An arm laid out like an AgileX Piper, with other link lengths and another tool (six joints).
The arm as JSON. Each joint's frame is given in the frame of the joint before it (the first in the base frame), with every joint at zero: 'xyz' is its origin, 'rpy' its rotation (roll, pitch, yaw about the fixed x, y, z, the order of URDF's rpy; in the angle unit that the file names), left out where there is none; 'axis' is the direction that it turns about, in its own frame. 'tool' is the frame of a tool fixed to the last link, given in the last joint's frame.
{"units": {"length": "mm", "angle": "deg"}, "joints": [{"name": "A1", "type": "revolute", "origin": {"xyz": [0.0, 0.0, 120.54]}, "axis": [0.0, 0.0, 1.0]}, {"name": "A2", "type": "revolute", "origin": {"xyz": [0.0, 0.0, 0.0]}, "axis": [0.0, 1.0, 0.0]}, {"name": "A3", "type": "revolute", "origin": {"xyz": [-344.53, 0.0, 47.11]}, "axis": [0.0, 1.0, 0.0]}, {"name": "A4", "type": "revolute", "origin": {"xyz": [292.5, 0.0, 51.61]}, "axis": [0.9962, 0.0, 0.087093]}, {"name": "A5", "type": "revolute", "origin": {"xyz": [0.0, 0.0, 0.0]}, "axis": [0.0, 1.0, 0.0]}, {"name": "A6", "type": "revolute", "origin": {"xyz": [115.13, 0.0, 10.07]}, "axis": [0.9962, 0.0, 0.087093]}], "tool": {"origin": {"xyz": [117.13, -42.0, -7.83], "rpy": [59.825, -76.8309, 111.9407]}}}
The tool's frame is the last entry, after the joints.
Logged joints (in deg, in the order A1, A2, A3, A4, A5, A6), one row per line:
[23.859, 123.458, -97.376, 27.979, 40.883, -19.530]
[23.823, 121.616, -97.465, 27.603, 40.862, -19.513]
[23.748, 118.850, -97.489, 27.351, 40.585, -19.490]
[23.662, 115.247, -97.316, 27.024, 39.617, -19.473]
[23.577, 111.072, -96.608, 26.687, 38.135, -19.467]
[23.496, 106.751, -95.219, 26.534, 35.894, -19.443]
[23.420, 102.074, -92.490, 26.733, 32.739, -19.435]
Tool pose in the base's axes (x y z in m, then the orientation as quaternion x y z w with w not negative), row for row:
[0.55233, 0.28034, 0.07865, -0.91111, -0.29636, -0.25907, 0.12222]
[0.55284, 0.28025, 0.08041, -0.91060, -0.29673, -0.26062, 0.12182]
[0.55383, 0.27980, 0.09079, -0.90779, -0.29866, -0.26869, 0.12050]
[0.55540, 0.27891, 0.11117, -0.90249, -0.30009, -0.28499, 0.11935]
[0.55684, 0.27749, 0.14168, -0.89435, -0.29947, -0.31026, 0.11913]
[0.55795, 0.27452, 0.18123, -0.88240, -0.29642, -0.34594, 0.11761]
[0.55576, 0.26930, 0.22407, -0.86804, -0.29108, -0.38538, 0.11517]
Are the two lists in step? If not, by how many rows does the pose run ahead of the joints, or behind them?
The pose runs 2 rows behind the joints: the pose in row i belongs to the joints in row i - 2.
